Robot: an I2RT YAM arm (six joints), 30 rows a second.
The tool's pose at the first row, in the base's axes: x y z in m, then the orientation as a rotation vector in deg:
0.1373, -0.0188, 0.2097, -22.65, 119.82, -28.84
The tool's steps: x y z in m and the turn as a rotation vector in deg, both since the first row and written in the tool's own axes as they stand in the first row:
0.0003, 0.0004, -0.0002, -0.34, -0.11, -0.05
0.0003, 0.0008, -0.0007, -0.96, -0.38, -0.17
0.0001, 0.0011, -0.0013, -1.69, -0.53, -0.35
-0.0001, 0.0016, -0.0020, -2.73, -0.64, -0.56
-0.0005, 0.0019, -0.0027, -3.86, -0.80, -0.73
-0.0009, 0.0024, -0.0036, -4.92, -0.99, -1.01
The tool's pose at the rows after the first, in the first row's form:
0.1369, -0.0186, 0.2094, -22.92, 119.82, -28.49
0.1365, -0.0181, 0.2094, -23.45, 119.75, -27.84
0.1361, -0.0176, 0.2097, -24.09, 119.81, -27.15
0.1355, -0.0170, 0.2100, -24.94, 120.01, -26.17
0.1351, -0.0164, 0.2105, -25.80, 120.18, -25.05
0.1345, -0.0156, 0.2109, -26.74, 120.28, -24.06

